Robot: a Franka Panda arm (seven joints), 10 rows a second.
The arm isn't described. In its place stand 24 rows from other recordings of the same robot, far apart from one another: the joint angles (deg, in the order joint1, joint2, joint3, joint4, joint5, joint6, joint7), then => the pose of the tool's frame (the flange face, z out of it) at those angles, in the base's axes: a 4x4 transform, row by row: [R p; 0 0 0 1], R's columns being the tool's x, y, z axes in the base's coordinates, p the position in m.
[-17.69 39.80 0.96 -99.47 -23.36 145.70 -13.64] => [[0.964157, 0.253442, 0.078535, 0.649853], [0.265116, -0.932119, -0.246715, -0.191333], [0.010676, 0.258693, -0.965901, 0.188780], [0, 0, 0, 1]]
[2.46 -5.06 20.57 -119.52 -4.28 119.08 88.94] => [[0.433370, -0.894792, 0.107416, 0.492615], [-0.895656, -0.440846, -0.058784, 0.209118], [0.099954, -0.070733, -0.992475, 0.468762], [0, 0, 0, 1]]
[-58.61 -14.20 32.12 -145.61 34.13 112.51 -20.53] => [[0.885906, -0.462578, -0.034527, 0.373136], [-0.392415, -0.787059, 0.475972, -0.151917], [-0.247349, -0.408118, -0.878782, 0.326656], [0, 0, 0, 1]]
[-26.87 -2.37 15.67 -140.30 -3.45 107.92 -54.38] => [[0.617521, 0.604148, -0.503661, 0.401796], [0.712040, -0.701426, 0.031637, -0.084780], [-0.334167, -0.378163, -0.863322, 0.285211], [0, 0, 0, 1]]
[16.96 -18.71 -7.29 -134.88 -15.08 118.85 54.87] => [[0.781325, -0.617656, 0.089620, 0.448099], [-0.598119, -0.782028, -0.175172, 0.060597], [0.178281, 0.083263, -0.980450, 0.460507], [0, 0, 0, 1]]
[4.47 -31.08 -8.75 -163.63 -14.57 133.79 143.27] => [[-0.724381, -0.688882, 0.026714, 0.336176], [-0.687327, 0.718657, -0.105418, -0.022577], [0.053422, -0.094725, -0.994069, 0.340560], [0, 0, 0, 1]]
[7.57 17.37 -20.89 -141.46 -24.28 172.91 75.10] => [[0.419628, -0.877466, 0.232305, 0.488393], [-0.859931, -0.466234, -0.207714, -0.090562], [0.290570, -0.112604, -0.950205, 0.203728], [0, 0, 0, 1]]
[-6.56 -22.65 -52.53 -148.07 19.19 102.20 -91.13] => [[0.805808, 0.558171, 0.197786, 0.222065], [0.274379, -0.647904, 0.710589, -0.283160], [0.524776, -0.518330, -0.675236, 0.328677], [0, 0, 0, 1]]
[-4.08 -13.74 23.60 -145.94 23.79 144.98 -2.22] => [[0.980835, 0.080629, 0.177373, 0.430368], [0.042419, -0.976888, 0.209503, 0.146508], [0.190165, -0.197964, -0.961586, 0.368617], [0, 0, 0, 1]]
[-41.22 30.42 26.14 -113.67 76.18 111.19 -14.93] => [[0.730605, -0.583408, 0.354755, 0.585052], [-0.409633, 0.041166, 0.911321, -0.099118], [-0.546276, -0.811135, -0.208907, 0.238105], [0, 0, 0, 1]]
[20.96 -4.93 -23.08 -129.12 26.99 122.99 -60.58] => [[0.721406, 0.691429, 0.038716, 0.508073], [0.619393, -0.669230, 0.410468, -0.001362], [0.309719, -0.272134, -0.911053, 0.399450], [0, 0, 0, 1]]
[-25.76 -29.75 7.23 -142.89 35.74 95.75 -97.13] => [[0.388095, 0.920845, -0.037769, 0.361049], [0.760934, -0.297040, 0.576841, -0.058850], [0.519963, -0.252609, -0.815983, 0.456701], [0, 0, 0, 1]]
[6.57 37.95 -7.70 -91.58 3.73 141.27 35.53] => [[0.776377, -0.594631, 0.208934, 0.716319], [-0.601110, -0.798254, -0.038187, 0.000503], [0.189490, -0.095944, -0.977184, 0.267185], [0, 0, 0, 1]]
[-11.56 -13.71 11.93 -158.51 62.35 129.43 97.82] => [[-0.812363, -0.579038, 0.069149, 0.361921], [-0.404815, 0.645302, 0.647850, 0.020995], [-0.419752, 0.498297, -0.758623, 0.272197], [0, 0, 0, 1]]
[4.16 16.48 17.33 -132.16 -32.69 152.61 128.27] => [[0.173664, -0.965667, 0.193203, 0.488334], [-0.974927, -0.196298, -0.104805, 0.211528], [0.139133, -0.170158, -0.975545, 0.232876], [0, 0, 0, 1]]
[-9.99 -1.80 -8.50 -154.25 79.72 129.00 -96.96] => [[0.847865, 0.345015, 0.402603, 0.370763], [-0.020152, -0.737807, 0.674711, -0.094617], [0.529829, -0.580178, -0.618608, 0.226504], [0, 0, 0, 1]]
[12.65 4.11 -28.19 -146.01 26.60 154.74 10.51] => [[0.647914, -0.743517, 0.165500, 0.440167], [-0.761510, -0.637298, 0.118127, -0.140457], [0.017643, -0.202566, -0.979110, 0.253541], [0, 0, 0, 1]]
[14.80 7.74 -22.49 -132.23 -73.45 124.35 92.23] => [[0.659920, -0.747065, 0.079997, 0.502535], [-0.361402, -0.408971, -0.837933, -0.105780], [0.658707, 0.524057, -0.539879, 0.292262], [0, 0, 0, 1]]
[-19.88 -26.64 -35.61 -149.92 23.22 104.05 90.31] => [[-0.789168, -0.558950, 0.254536, 0.234345], [-0.295158, 0.708592, 0.640921, -0.265054], [-0.538605, 0.430666, -0.724177, 0.366533], [0, 0, 0, 1]]
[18.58 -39.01 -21.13 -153.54 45.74 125.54 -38.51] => [[0.909221, 0.338040, 0.242993, 0.364351], [0.044905, -0.659906, 0.750005, 0.009114], [0.413884, -0.671009, -0.615180, 0.458153], [0, 0, 0, 1]]
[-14.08 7.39 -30.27 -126.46 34.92 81.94 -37.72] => [[0.915864, -0.389178, -0.098657, 0.363310], [-0.133932, -0.527808, 0.838738, -0.259883], [-0.378491, -0.754956, -0.535524, 0.312664], [0, 0, 0, 1]]
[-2.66 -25.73 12.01 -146.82 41.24 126.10 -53.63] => [[0.756675, 0.643250, 0.116927, 0.402190], [0.525151, -0.704522, 0.477352, 0.089753], [0.389434, -0.299796, -0.870898, 0.428298], [0, 0, 0, 1]]
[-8.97 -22.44 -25.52 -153.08 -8.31 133.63 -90.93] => [[0.441102, 0.895977, 0.051515, 0.329240], [0.895620, -0.443144, 0.038573, -0.218794], [0.057390, 0.029123, -0.997927, 0.352481], [0, 0, 0, 1]]
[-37.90 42.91 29.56 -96.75 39.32 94.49 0.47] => [[0.755586, -0.597090, -0.269394, 0.609192], [-0.026876, -0.439168, 0.898003, -0.054494], [-0.654498, -0.671278, -0.347876, 0.216621], [0, 0, 0, 1]]
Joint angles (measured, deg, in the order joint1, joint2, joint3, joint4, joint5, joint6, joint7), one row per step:
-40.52, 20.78, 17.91, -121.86, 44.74, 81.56, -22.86
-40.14, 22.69, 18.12, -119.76, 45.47, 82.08, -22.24
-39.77, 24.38, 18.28, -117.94, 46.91, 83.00, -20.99
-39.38, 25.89, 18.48, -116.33, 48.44, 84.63, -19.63
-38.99, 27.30, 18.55, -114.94, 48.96, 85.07, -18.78
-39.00, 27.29, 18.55, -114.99, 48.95, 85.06, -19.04
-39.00, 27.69, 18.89, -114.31, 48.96, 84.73, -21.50
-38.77, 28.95, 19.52, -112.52, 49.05, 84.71, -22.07
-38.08, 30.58, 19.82, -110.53, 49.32, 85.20, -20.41
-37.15, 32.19, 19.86, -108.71, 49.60, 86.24, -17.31
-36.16, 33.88, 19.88, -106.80, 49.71, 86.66, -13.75
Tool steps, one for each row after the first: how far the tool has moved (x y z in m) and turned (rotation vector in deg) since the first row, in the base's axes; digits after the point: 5 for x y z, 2 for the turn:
0.01253, 0.00003, -0.00338, 0.33, -0.25, -0.65
0.02520, 0.00023, -0.00641, 0.58, -0.05, -2.26
0.03808, 0.00039, -0.00985, 0.36, 0.09, -4.31
0.04617, 0.00125, -0.01374, 0.53, 0.49, -4.90
0.04586, 0.00132, -0.01392, 0.61, 0.29, -4.83
0.04926, 0.00306, -0.01259, 1.63, -2.31, -3.87
0.05906, 0.00644, -0.01212, 2.26, -3.67, -3.28
0.07048, 0.01045, -0.01470, 2.09, -2.94, -3.53
0.08158, 0.01434, -0.01932, 1.10, -0.81, -4.44
0.09169, 0.01953, -0.02391, 0.34, 1.97, -4.95

